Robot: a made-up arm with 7 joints. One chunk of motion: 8 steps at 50 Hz.
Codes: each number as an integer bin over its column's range. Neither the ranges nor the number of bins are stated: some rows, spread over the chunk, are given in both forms.
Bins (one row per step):
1: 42 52 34 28 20 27
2: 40 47 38 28 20 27
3: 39 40 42 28 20 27
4: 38 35 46 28 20 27
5: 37 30 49 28 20 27
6: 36 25 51 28 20 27
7: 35 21 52 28 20 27
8: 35 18 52 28 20 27
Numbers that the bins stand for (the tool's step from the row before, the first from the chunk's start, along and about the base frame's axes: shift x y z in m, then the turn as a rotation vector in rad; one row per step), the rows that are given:
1: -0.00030 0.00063 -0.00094 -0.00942 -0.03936 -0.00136
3: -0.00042 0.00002 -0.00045 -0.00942 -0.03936 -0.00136
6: -0.00055 -0.00074 0.00009 -0.00942 -0.03936 -0.00136
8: -0.00059 -0.00109 0.00015 -0.00942 -0.03936 -0.00136
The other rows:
2: -0.00038 0.00037 -0.00070 -0.00942 -0.03936 -0.00136
4: -0.00046 -0.00023 -0.00021 -0.00942 -0.03936 -0.00136
5: -0.00051 -0.00048 -0.00003 -0.00942 -0.03936 -0.00136
7: -0.00059 -0.00094 0.00015 -0.00942 -0.03936 -0.00136

